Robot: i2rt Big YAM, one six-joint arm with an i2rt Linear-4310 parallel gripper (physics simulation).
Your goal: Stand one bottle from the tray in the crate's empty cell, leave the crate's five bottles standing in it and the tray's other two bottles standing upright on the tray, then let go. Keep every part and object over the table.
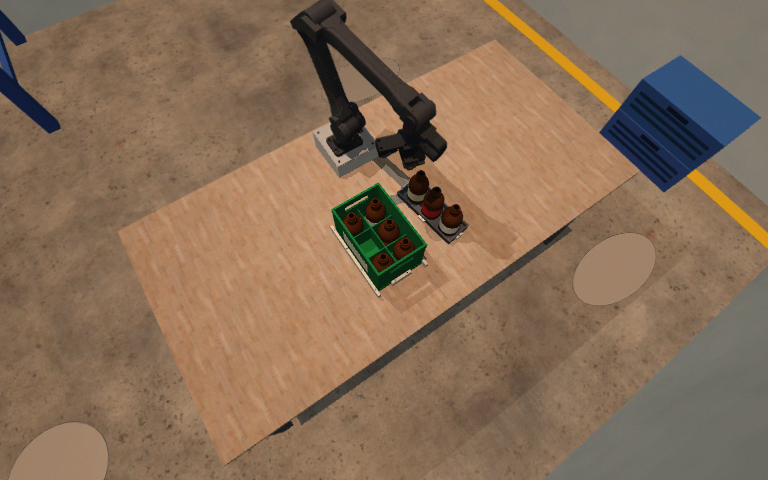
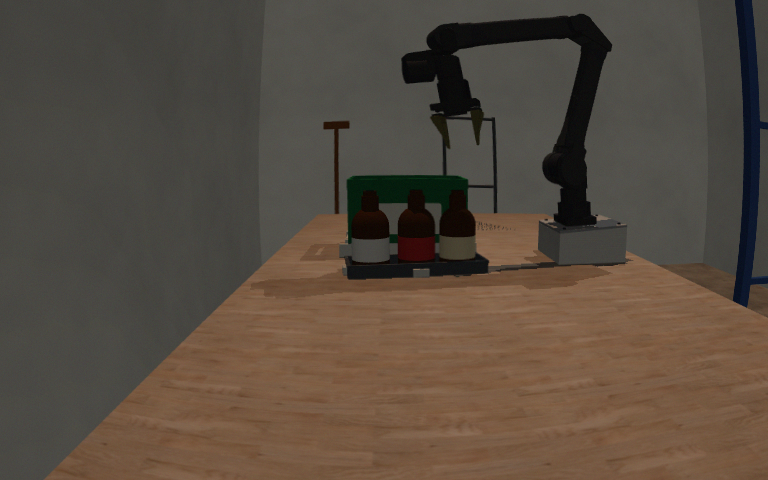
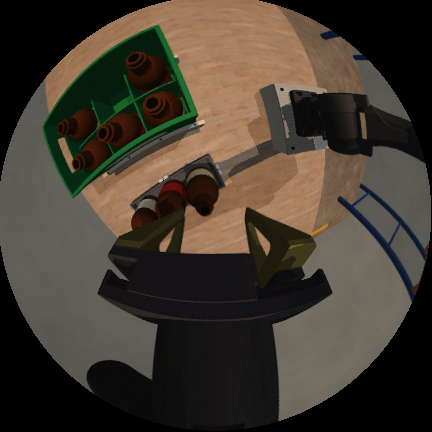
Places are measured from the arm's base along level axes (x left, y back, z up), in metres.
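Pixels of known places: gripper, fingertip midpoint: [image 1: 406, 161] [image 2: 463, 147] [image 3: 214, 212]; arm's base, origin of the base link: [image 1: 344, 142] [image 2: 574, 221] [image 3: 305, 112].
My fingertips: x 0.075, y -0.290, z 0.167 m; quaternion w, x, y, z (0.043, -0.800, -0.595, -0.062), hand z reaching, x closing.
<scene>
Ahead of a thing's pixels: the offset from my fingertips to its middle. "*": to the spot under its first point.
The green crate @[dz -0.161, dx -0.186, dy -0.119 m] [image 1: 390, 277] [image 2: 396, 189] [image 3: 107, 65] holds several brown bottles standing in its cells; its empty cell @[* dz -0.241, dx -0.211, dy -0.101 m] [image 1: 369, 246] [image 3: 120, 104] is on the long side away from the tray. Beside it the dark tray [image 1: 403, 194] [image 2: 385, 270] [image 3: 209, 162] carries three upright brown bottles: cream-labelled @[dz -0.166, dx +0.055, dy -0.020 m] [image 1: 417, 186] [image 2: 457, 232] [image 3: 202, 190] nearest the arm's base, red-labelled @[dz -0.166, dx +0.062, dy -0.103 m] [image 1: 433, 202] [image 2: 416, 237] [image 3: 171, 195] in the middle, and white-labelled @[dz -0.166, dx +0.076, dy -0.193 m] [image 1: 451, 217] [image 2: 370, 237] [image 3: 145, 212] at the far end. My gripper [image 1: 414, 165] [image 2: 463, 145] [image 3: 214, 212] is part-way open and empty, above bottle height, near the cream-labelled bottle.
The arm's grey base block [image 1: 343, 155] [image 2: 583, 246] [image 3: 277, 120] stands at the table's edge, close to the crate and tray. Pale strips @[* dz -0.220, dx -0.287, dy -0.139 m] [image 1: 356, 263] lie along the crate's foot. A blue cabinet [image 1: 696, 101] stands on the floor beyond the table.
</scene>
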